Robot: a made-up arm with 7 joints. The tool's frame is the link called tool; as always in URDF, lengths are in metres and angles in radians.
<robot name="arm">
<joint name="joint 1" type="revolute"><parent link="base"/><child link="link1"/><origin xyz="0 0.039 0" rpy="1.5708 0 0"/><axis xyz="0 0 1"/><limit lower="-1.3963" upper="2" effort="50" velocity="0.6"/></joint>
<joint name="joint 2" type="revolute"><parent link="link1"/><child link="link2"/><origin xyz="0 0 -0.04" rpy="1.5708 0 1.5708"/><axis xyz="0 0 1"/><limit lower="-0.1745" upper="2" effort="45" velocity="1.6"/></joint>
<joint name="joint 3" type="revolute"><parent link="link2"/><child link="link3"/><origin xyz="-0.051 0 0" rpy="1.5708 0 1.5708"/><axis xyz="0 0 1"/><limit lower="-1.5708" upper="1.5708" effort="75" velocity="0.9"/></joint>
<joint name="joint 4" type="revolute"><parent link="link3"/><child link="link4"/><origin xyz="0 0 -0.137" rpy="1.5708 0 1.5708"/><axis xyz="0 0 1"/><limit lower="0" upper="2.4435" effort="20" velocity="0.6"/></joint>
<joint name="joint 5" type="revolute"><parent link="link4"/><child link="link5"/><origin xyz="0 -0.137 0" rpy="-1.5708 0 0"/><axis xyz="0 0 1"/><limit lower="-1.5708" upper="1.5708" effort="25" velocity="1.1"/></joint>
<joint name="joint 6" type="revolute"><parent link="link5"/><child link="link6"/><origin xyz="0 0 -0.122" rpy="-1.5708 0 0"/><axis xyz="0 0 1"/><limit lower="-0.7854" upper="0.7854" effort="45" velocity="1.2"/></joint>
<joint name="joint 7" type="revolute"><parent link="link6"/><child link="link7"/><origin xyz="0 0 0" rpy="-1.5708 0 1.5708"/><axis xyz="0 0 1"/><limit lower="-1.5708" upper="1.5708" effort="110" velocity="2.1"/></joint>
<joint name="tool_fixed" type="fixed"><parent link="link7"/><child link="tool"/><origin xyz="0 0 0" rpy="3.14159 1.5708 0"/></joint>
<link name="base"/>
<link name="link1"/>
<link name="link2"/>
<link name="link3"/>
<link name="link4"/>
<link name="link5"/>
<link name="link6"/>
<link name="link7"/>
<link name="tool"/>
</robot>
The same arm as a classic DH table. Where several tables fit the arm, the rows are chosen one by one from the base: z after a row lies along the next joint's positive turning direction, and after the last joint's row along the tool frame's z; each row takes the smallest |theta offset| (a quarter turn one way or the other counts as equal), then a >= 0, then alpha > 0; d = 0 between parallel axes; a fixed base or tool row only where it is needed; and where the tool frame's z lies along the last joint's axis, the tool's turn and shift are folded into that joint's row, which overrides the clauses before.
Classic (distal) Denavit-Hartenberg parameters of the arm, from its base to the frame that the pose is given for. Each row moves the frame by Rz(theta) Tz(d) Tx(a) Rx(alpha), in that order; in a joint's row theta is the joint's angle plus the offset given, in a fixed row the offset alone. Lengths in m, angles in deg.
base (fixed): d 0.0000, theta offset 0.00, a 0.0000, alpha 90.00
joint 1: d -0.0790, theta offset 90.00, a 0.0000, alpha 90.00
joint 2: d 0.0000, theta offset 90.00, a 0.0000, alpha 90.00
joint 3: d -0.1880, theta offset 90.00, a 0.0000, alpha 90.00
joint 4: d 0.0000, theta offset 0.00, a 0.0000, alpha -90.00
joint 5: d -0.2590, theta offset 0.00, a 0.0000, alpha -90.00
joint 6: d 0.0000, theta offset -90.00, a 0.0000, alpha 90.00
joint 7: d 0.0000, theta offset 90.00, a 0.0000, alpha 90.00
tool (fixed): d 0.0000, theta offset -90.00, a 0.0000, alpha 0.00
Joint limits (deg, base to tool): -80.00..114.59 -10.00..114.59 -90.00..90.00 0.00..140.00 -90.00..90.00 -45.00..45.00 -90.00..90.00

